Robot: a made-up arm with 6 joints. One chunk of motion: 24 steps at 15 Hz.
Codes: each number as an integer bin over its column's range. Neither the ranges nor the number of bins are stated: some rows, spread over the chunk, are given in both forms.
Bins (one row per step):
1: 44 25 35 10 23 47
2: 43 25 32 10 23 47
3: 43 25 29 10 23 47
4: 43 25 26 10 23 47
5: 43 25 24 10 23 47
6: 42 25 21 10 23 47
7: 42 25 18 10 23 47
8: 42 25 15 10 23 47
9: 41 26 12 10 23 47
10: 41 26 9 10 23 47
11: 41 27 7 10 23 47
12: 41 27 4 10 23 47
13: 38 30 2 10 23 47
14: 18 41 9 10 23 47
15: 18 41 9 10 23 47
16: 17 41 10 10 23 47
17: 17 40 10 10 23 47
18: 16 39 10 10 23 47
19: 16 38 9 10 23 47
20: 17 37 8 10 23 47
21: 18 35 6 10 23 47
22: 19 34 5 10 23 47
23: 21 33 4 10 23 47
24: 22 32 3 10 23 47
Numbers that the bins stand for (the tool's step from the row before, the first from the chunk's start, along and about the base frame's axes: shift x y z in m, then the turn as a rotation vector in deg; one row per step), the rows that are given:
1: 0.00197 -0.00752 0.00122 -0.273 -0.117 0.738
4: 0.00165 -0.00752 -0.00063 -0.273 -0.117 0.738
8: 0.00133 -0.00752 -0.00290 -0.273 -0.117 0.738
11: 0.00102 -0.00629 -0.00456 -0.273 -0.117 0.738
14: -0.00629 0.00238 -0.00414 -0.273 -0.117 0.738
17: -0.00660 0.00176 -0.00394 -0.273 -0.117 0.738
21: -0.00629 -0.00133 -0.00476 -0.273 -0.117 0.738
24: -0.00502 -0.00319 -0.00538 -0.273 -0.117 0.738
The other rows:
2: 0.00165 -0.00752 0.00060 -0.273 -0.117 0.738
3: 0.00165 -0.00752 -0.00002 -0.273 -0.117 0.738
5: 0.00165 -0.00752 -0.00105 -0.273 -0.117 0.738
6: 0.00133 -0.00752 -0.00167 -0.273 -0.117 0.738
7: 0.00133 -0.00752 -0.00229 -0.273 -0.117 0.738
9: 0.00102 -0.00690 -0.00352 -0.273 -0.117 0.738
10: 0.00102 -0.00690 -0.00414 -0.273 -0.117 0.738
12: 0.00102 -0.00629 -0.00517 -0.273 -0.117 0.738
13: 0.00006 -0.00443 -0.00559 -0.273 -0.117 0.738
15: -0.00629 0.00238 -0.00414 -0.273 -0.117 0.738
16: -0.00660 0.00238 -0.00394 -0.273 -0.117 0.738
18: -0.00692 0.00114 -0.00394 -0.273 -0.117 0.738
19: -0.00692 0.00052 -0.00414 -0.273 -0.117 0.738
20: -0.00660 -0.00010 -0.00435 -0.273 -0.117 0.738
22: -0.00597 -0.00195 -0.00497 -0.273 -0.117 0.738
23: -0.00533 -0.00257 -0.00517 -0.273 -0.117 0.738

